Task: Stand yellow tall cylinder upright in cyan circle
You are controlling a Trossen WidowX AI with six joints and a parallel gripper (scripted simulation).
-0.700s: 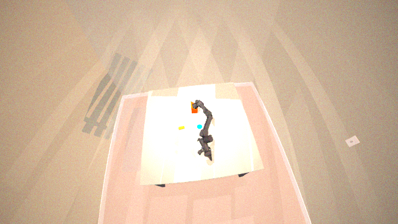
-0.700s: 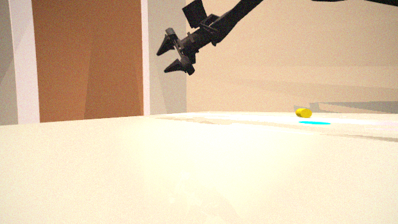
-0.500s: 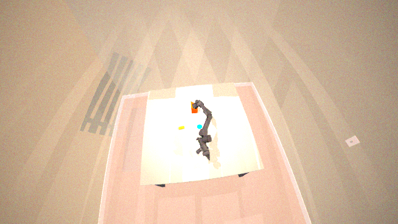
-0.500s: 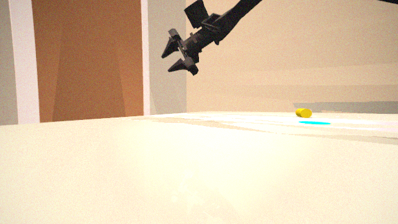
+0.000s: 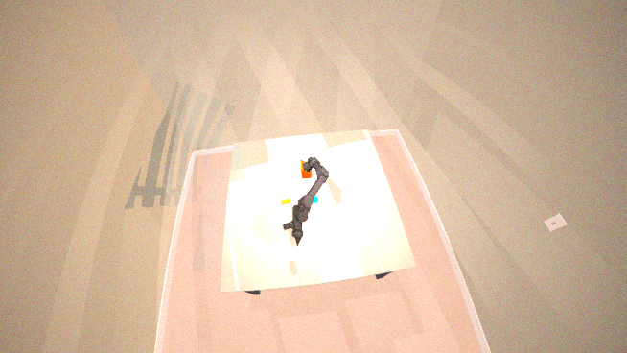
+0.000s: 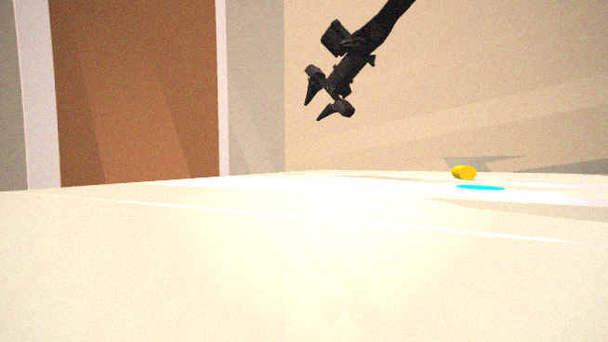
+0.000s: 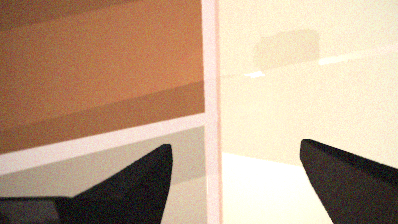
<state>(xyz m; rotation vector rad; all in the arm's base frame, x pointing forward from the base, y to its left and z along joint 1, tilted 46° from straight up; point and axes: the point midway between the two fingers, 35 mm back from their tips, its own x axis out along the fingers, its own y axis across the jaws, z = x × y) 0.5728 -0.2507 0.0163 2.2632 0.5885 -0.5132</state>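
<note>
Right now my gripper tip is 390 mm past the yellow cylinder, 180 mm above it and 30 mm to the left of it. Also, from my gripper tip: cyan circle: 370 mm behind, 190 mm below, 180 mm to the left.
</note>
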